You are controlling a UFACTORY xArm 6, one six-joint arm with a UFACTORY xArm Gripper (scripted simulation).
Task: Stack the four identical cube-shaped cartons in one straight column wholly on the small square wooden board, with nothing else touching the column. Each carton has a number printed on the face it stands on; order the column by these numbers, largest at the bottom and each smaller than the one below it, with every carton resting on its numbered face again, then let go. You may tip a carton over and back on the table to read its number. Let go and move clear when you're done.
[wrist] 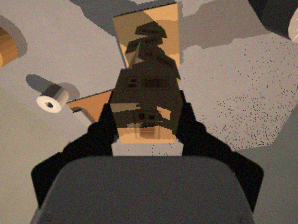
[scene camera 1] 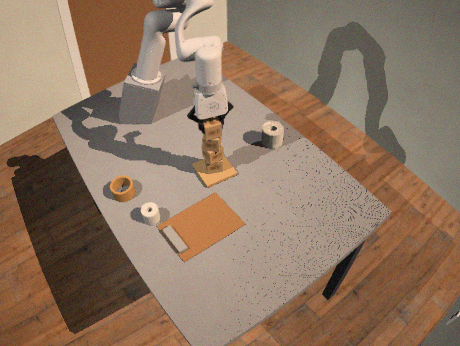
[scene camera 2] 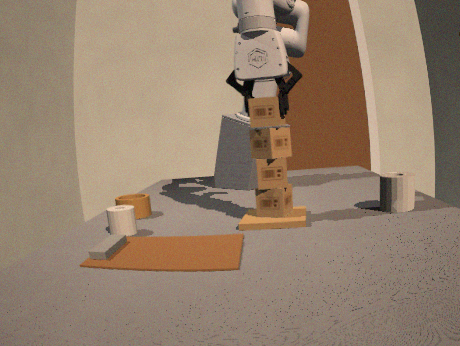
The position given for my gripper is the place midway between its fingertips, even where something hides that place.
Note:
In view: my gripper (scene camera 2: 267,115), a carton (scene camera 2: 264,112), a white roll (scene camera 2: 121,219), a flat brown mat (scene camera 2: 212,252), a white roll (scene camera 2: 397,189) and a square wooden board (scene camera 2: 297,218).
The carton shows as well in the wrist view (wrist: 146,104). The flat brown mat shows as well in the wrist view (wrist: 87,110) and in scene camera 1 (scene camera 1: 200,226). My gripper is seen too in the wrist view (wrist: 147,101).

